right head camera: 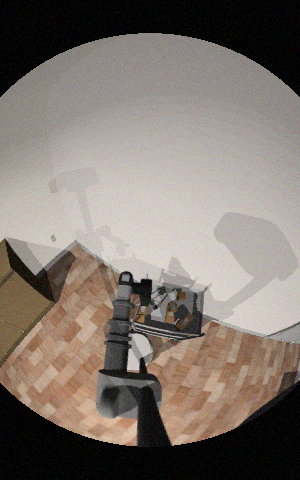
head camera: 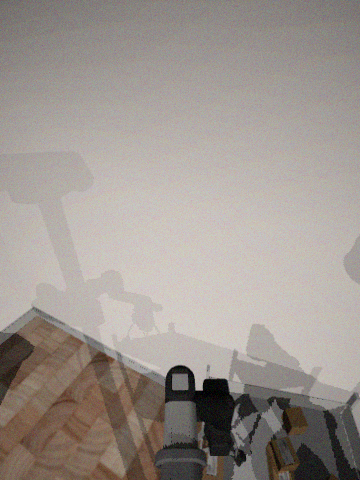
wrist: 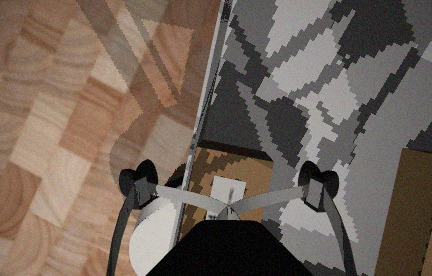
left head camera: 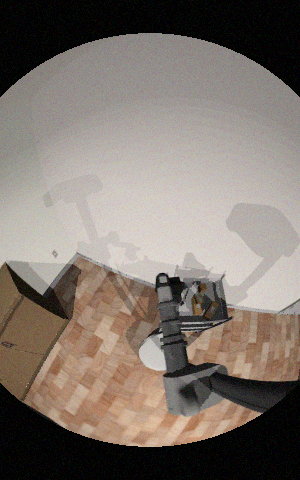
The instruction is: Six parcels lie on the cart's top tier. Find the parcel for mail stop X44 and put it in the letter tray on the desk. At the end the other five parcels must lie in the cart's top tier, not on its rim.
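Places are measured from the robot's base along level axes (x ahead, y left, z up), in centimetres.
Pixels of known places: gripper, fingertip midpoint: (right head camera: 143, 307) (head camera: 211, 460) (wrist: 227, 176); robot's base at its link origin: (right head camera: 132, 350) (left head camera: 159, 350).
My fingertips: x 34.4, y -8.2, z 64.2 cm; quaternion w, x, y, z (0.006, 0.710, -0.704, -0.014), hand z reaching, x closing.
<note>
For each thing: its top centre in the pictures, then the offset to it from my fingertips. "pt": a spot on its surface instead.
- X44 parcel at its top centre: (wrist: 223, 210) (head camera: 212, 462) (right head camera: 142, 307) dy +0.2, dx -1.6, dz +4.3 cm
- large brown cabinet-like piece at a spot on its surface: (left head camera: 35, 335) pt dy +129.1, dx -31.5, dz -22.3 cm
The X44 parcel (wrist: 257, 175) (right head camera: 142, 314) is a brown box with a white label, lying inside the cart's top tier against its left wall in the wrist view. The label's print is not readable now. My gripper (wrist: 227, 176) is open above it, with one finger outside the cart's rim (wrist: 205, 100) (right head camera: 167, 334) and the other over the tier floor. I see no parcel held. Other brown parcels lie farther right in the tier: a small one (head camera: 295, 420) (right head camera: 181, 296), a labelled one (head camera: 282, 457) (right head camera: 171, 316) and an angled one (right head camera: 185, 321) (left head camera: 212, 309). The desk's letter tray is not recognisable.
A white rounded object (wrist: 155, 240) (left head camera: 152, 352) (right head camera: 142, 350) is beside the cart. A large brown cabinet-like piece (left head camera: 35, 335) (right head camera: 22, 305) stands at the left. The wall is behind the cart. Shadows of the robot fall on the wall, wood floor and cart tier.
</note>
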